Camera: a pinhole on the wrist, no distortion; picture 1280 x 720 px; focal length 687.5 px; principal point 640.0 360.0 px. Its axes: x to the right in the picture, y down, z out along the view. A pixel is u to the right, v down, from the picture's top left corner.
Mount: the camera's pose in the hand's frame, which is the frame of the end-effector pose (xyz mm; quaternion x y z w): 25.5 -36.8 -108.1 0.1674 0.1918 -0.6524 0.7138
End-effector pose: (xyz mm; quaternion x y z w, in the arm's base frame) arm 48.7 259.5 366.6 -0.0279 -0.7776 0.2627 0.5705
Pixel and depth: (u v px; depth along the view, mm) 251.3 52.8 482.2
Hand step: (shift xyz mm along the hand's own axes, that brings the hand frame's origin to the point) -182.8 -56.3 448.2
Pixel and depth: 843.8 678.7 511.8
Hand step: 301.5 -396.8 260.0
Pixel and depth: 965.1 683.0 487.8
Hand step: 298.0 -454.3 200.3
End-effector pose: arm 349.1 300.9 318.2 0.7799 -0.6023 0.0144 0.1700
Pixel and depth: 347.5 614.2 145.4
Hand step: 82.4 -49.3 48.3
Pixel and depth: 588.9 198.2 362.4
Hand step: -41.4 -198.7 221.5
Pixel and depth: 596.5 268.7 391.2
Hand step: -6.4 -211.5 245.2
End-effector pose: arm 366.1 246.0 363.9 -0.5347 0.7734 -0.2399 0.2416
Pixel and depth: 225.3 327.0 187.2
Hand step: 18.4 -31.3 110.5
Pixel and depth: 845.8 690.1 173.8
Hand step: 122.1 -159.2 16.6
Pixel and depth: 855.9 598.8 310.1
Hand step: 157.2 -263.0 112.6
